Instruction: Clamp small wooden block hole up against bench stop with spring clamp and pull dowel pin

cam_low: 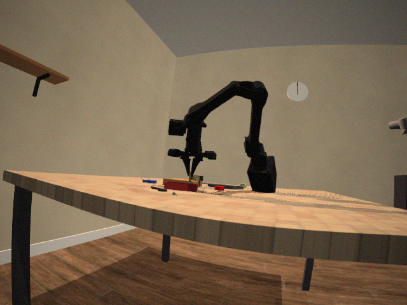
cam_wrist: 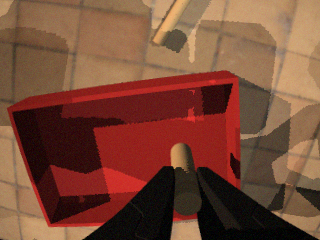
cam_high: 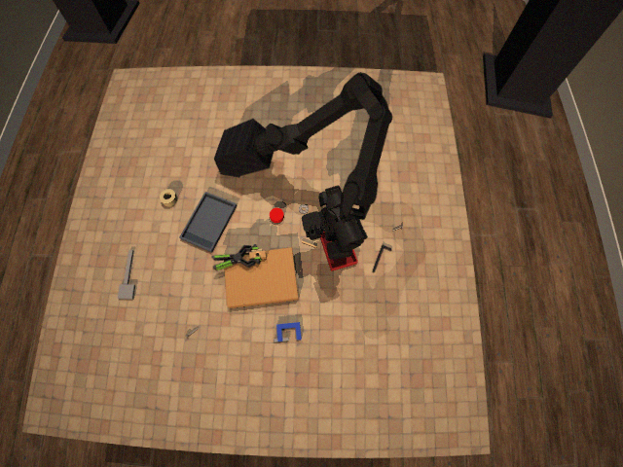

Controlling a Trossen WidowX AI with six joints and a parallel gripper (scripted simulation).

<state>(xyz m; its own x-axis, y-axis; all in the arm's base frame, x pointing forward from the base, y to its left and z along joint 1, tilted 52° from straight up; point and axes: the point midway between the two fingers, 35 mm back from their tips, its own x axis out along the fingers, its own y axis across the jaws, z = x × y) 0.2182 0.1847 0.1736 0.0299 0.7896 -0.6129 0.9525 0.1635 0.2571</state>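
My gripper is now 80 mm above the red bin, 20 mm to the right of it and 20 mm short of it. Round my hand: dowel pin: 40 mm below; then small wooden block: 200 mm to the right, 100 mm ahead, 50 mm below; then red knob: 180 mm to the right, 80 mm below, 50 mm behind.
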